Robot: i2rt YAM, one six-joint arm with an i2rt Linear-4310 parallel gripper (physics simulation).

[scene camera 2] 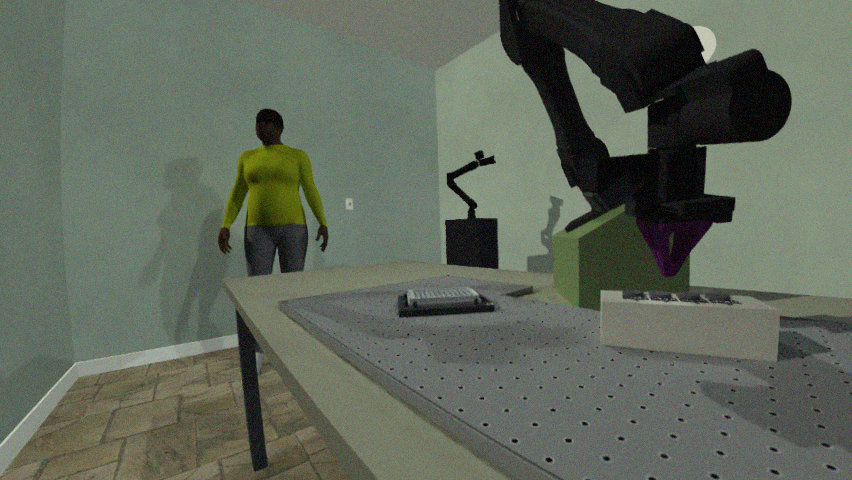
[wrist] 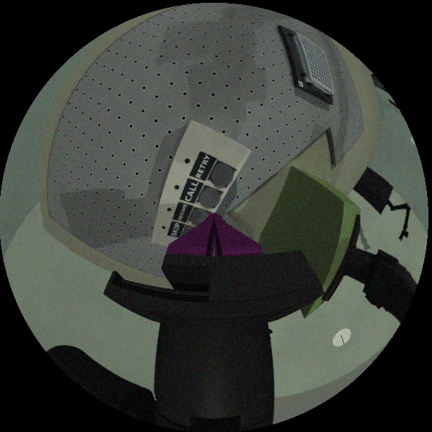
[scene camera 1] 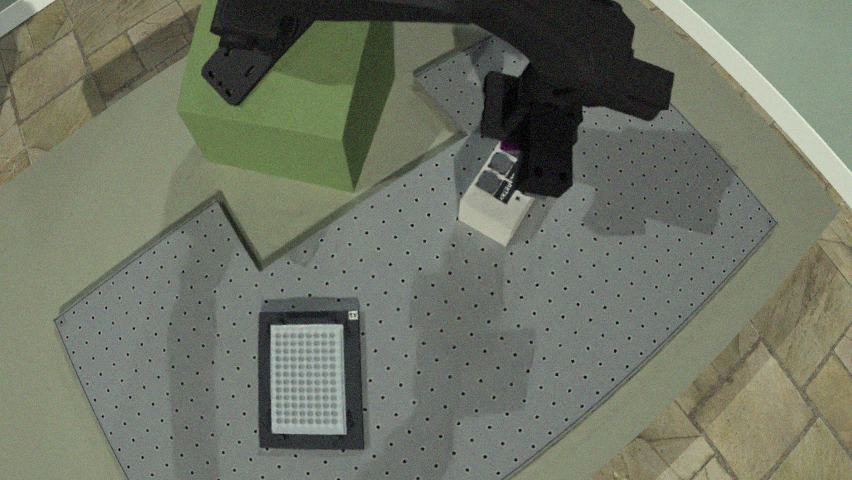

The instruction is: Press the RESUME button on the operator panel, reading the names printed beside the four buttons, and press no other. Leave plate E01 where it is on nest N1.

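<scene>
The white operator panel carries four round grey buttons. In the wrist view the names read RETRY, CALL, RESUME and SKIP. The RESUME button is partly covered by the fingers; the SKIP button is mostly hidden behind them. The CALL button and RETRY button show. My gripper is shut and empty, its purple tips pointing down with a small gap above the panel, seen at the RESUME button's edge. Plate E01 sits on nest N1.
A green block stands under the arm's base, near the panel. The perforated board lies under the panel and nest. A person in a yellow top stands beyond the table. Another small arm stands farther back.
</scene>
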